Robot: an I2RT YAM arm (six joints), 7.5 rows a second.
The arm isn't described. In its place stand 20 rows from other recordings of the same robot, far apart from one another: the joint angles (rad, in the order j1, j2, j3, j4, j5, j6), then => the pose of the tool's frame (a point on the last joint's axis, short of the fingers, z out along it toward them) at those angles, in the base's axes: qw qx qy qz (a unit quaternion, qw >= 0); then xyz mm.
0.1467, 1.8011, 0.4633, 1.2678, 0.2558, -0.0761 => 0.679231 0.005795 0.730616 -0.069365 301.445 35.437 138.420
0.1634, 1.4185, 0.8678, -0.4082, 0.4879, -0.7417 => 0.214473 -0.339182 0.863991 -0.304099 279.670 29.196 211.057
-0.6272, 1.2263, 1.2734, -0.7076, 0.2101, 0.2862 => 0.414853 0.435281 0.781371 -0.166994 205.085 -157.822 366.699
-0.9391, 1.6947, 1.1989, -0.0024, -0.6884, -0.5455 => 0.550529 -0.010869 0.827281 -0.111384 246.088 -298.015 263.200
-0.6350, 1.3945, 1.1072, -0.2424, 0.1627, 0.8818 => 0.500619 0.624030 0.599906 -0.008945 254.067 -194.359 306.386
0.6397, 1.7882, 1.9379, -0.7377, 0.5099, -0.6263 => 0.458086 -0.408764 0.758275 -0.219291 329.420 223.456 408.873
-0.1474, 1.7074, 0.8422, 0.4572, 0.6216, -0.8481 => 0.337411 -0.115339 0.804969 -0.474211 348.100 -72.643 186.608
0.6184, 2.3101, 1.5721, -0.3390, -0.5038, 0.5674 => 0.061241 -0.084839 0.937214 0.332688 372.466 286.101 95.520
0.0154, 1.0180, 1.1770, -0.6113, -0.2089, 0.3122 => 0.506183 0.069940 0.841947 0.173238 211.534 10.642 388.655
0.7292, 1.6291, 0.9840, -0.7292, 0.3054, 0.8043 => 0.174842 0.051835 0.982344 -0.041752 222.120 184.106 171.807
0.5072, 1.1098, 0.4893, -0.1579, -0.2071, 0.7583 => 0.253144 0.075325 0.915366 0.303890 183.743 110.479 179.885
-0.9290, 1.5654, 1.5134, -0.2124, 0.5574, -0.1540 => 0.388084 0.443302 0.643716 -0.488369 204.585 -305.209 397.449
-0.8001, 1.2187, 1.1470, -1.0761, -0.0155, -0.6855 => 0.159746 0.054367 0.976177 -0.136398 155.475 -159.323 303.664
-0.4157, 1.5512, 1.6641, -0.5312, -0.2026, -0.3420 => 0.535011 -0.024331 0.835678 -0.121709 323.991 -135.187 420.446
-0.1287, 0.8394, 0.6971, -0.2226, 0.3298, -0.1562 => 0.534520 0.081907 0.813697 -0.213253 192.200 -36.499 296.203
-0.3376, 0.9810, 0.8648, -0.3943, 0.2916, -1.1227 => 0.289158 -0.258656 0.816756 -0.427077 202.100 -81.791 311.273
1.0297, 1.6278, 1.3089, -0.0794, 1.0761, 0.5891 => 0.636784 0.120348 0.759990 0.049365 217.580 301.249 321.978
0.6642, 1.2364, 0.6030, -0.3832, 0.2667, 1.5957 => 0.231352 0.460625 0.835437 0.190645 181.658 130.298 174.102
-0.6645, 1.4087, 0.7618, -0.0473, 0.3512, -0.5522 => 0.252498 0.124060 0.885985 -0.368626 222.018 -189.473 205.525
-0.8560, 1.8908, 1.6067, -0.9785, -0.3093, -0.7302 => 0.214863 0.037777 0.975913 -0.001265 262.357 -285.756 250.196
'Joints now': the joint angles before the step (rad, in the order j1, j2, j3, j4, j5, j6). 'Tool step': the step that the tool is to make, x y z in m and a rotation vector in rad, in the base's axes. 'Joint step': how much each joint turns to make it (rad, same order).
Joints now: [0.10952 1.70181 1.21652 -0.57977 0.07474 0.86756]
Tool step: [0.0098 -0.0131 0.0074 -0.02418 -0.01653 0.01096]
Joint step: [-0.03931 0.02008 0.04922 -0.01070 -0.00250 -0.05649]
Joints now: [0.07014 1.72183 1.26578 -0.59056 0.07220 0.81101]
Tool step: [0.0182 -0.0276 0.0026 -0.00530 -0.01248 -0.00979]
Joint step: [-0.07906 0.05793 0.07619 -0.00236 -0.03026 -0.06267]
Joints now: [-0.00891 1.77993 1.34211 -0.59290 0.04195 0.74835]
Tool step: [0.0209 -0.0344 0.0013 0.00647 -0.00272 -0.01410]
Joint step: [-0.08932 0.08300 0.10945 -0.02287 -0.04447 -0.06104]
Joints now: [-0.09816 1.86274 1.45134 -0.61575 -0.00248 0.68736]
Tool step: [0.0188 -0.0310 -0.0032 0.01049 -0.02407 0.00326]
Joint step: [-0.07281 0.08171 0.09216 0.01038 -0.05162 -0.05753]
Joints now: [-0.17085 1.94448 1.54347 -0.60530 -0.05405 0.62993]
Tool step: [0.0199 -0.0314 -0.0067 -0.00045 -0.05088 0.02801]
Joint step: [-0.06608 0.09017 0.09086 0.04312 -0.06029 -0.07314]
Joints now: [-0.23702 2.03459 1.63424 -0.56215 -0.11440 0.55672]
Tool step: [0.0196 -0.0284 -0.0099 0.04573 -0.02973 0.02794]
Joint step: [-0.05503 0.10858 0.12142 -0.00219 -0.09023 -0.03840]
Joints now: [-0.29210 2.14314 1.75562 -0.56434 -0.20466 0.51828]
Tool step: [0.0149 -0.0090 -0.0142 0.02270 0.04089 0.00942]
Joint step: [-0.01013 0.09657 0.11032 -0.06183 -0.01901 -0.01099]
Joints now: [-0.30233 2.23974 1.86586 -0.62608 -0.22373 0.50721]
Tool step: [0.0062 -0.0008 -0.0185 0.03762 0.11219 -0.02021]
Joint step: [0.00280 0.08317 0.09095 -0.12133 0.00898 0.02186]
